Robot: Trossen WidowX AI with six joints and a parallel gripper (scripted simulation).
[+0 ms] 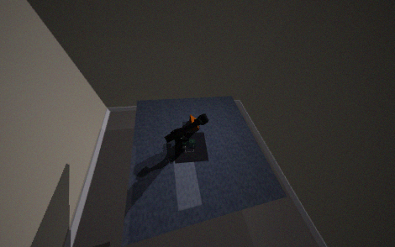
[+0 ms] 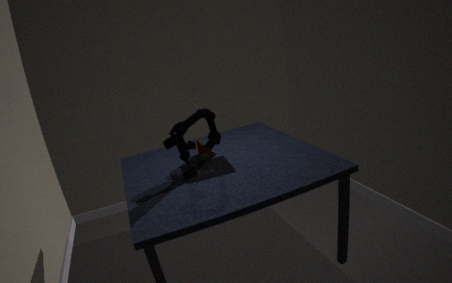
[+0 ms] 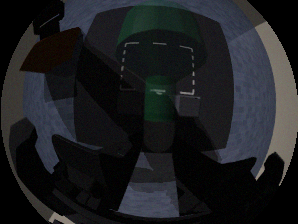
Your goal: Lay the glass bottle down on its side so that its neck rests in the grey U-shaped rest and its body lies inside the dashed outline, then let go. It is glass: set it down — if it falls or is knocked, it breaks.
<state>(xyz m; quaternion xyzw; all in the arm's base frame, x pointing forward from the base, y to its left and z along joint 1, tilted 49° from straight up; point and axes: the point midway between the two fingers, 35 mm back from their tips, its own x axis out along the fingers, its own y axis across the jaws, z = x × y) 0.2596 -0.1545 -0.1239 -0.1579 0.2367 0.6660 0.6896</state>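
My gripper tip is 50 mm to the right of the glass bottle and 10 mm above it. From my gripper tip the other things lie so: dark mat: 110 mm to the left, 60 mm below.
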